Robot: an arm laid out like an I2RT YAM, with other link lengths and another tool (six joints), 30 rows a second.
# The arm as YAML. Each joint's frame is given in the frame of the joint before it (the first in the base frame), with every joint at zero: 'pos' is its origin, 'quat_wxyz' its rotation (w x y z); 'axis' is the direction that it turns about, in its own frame. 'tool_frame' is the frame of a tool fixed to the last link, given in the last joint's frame.
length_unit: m
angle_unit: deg
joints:
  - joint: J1
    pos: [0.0, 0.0, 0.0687]
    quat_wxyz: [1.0, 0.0, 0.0, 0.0]
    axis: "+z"
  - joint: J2
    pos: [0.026, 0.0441, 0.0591]
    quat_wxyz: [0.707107, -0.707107, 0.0, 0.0]
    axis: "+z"
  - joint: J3
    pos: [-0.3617, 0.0, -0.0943]
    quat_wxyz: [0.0, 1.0, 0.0, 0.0]
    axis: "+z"
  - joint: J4
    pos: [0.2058, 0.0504, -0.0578]
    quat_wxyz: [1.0, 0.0, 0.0, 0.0]
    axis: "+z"
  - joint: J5
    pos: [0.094, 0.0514, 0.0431]
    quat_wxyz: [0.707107, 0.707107, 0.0, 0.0]
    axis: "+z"
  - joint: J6
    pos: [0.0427, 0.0, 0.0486]
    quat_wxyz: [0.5, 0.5, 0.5, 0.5]
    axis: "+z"
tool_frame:
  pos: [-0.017, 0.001, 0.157]
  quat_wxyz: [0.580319, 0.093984, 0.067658, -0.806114]
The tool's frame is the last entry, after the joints.
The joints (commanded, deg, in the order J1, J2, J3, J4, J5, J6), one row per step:
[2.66, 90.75, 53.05, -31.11, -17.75, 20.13]
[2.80, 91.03, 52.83, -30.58, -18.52, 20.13]
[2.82, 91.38, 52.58, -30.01, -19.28, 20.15]
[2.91, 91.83, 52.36, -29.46, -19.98, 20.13]
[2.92, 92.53, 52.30, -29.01, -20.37, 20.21]
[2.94, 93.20, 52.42, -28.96, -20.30, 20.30]
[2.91, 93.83, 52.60, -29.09, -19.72, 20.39]
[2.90, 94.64, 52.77, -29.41, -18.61, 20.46]
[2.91, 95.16, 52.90, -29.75, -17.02, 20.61]
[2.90, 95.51, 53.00, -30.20, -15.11, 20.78]
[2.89, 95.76, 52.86, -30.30, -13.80, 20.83]
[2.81, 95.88, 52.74, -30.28, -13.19, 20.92]
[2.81, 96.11, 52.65, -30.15, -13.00, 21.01]
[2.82, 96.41, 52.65, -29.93, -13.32, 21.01]
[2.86, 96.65, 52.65, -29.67, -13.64, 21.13]
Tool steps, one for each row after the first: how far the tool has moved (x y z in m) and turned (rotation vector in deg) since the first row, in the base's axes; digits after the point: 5 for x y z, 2 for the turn. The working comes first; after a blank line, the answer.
Tool pose at each row, in the base's axes (x y z in m, rotation vector in deg; the steps are taken from these numbers as rounded here):
[0.33025, 0.05630, 0.14594, -154.39, -3.03, -46.96]
[0.33076, 0.05962, 0.14525, -153.62, -3.28, -46.69]
[0.33138, 0.06221, 0.14413, -152.92, -3.33, -46.38]
[0.33205, 0.06500, 0.14252, -152.29, -3.51, -45.96]
[0.33359, 0.06637, 0.13980, -152.06, -3.37, -45.40]
[0.33472, 0.06632, 0.13678, -152.33, -3.14, -44.73]
[0.33577, 0.06434, 0.13324, -153.14, -2.80, -44.14]
[0.33614, 0.06074, 0.12764, -154.59, -2.41, -43.21]
[0.33635, 0.05565, 0.12286, -156.40, -1.98, -42.70]
[0.33595, 0.04930, 0.11847, -158.51, -1.50, -42.33]
[0.33521, 0.04487, 0.11485, -159.96, -1.28, -42.06]
[0.33487, 0.04234, 0.11303, -160.64, -0.98, -41.95]
[0.33494, 0.04171, 0.11136, -160.91, -0.81, -41.73]
[0.33574, 0.04287, 0.11040, -160.63, -0.83, -41.52]
[0.33674, 0.04421, 0.10983, -160.32, -0.72, -41.41]

[0.00051, 0.00332, -0.00069, 0.72, 0.01, 0.42]
[0.00113, 0.00591, -0.00181, 1.43, 0.08, 0.69]
[0.00180, 0.00870, -0.00342, 2.07, 0.22, 1.05]
[0.00334, 0.01007, -0.00614, 2.44, 0.58, 1.13]
[0.00447, 0.01002, -0.00916, 2.39, 1.10, 1.03]
[0.00552, 0.00804, -0.01270, 1.85, 1.69, 0.70]
[0.00589, 0.00444, -0.01830, 0.79, 2.62, 0.24]
[0.00610, -0.00065, -0.02308, -0.69, 3.32, -0.43]
[0.00570, -0.00700, -0.02747, -2.48, 3.97, -1.22]
[0.00496, -0.01143, -0.03109, -3.74, 4.41, -1.70]
[0.00462, -0.01396, -0.03291, -4.29, 4.62, -2.05]
[0.00469, -0.01459, -0.03458, -4.46, 4.83, -2.19]
[0.00549, -0.01343, -0.03554, -4.16, 4.92, -2.07]
[0.00649, -0.01209, -0.03611, -3.83, 4.96, -2.04]

